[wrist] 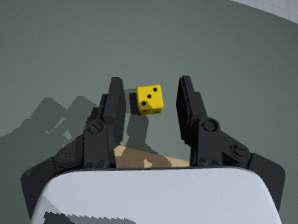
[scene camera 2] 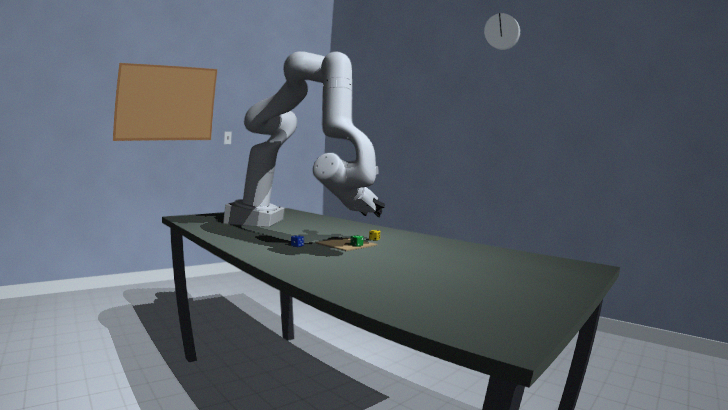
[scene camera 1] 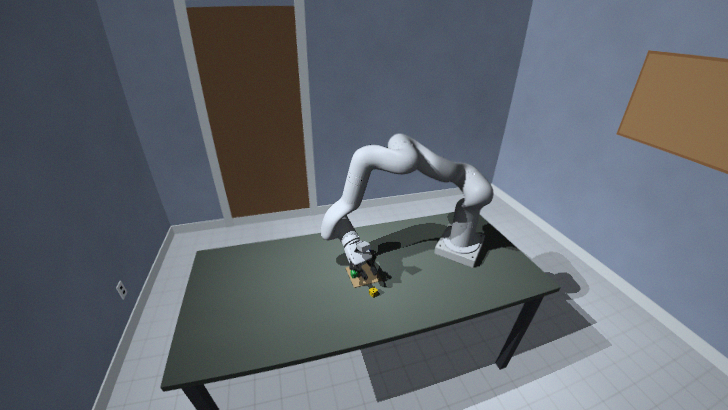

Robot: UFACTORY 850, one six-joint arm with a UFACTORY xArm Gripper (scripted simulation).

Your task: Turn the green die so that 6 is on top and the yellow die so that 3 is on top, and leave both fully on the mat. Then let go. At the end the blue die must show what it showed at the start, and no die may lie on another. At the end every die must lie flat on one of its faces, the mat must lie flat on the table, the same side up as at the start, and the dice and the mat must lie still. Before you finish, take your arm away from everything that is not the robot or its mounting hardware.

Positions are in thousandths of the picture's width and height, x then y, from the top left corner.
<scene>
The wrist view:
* gripper: 505, 404
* tan mat: 421, 703
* yellow die: 502, 440
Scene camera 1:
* gripper: 510, 674
</scene>
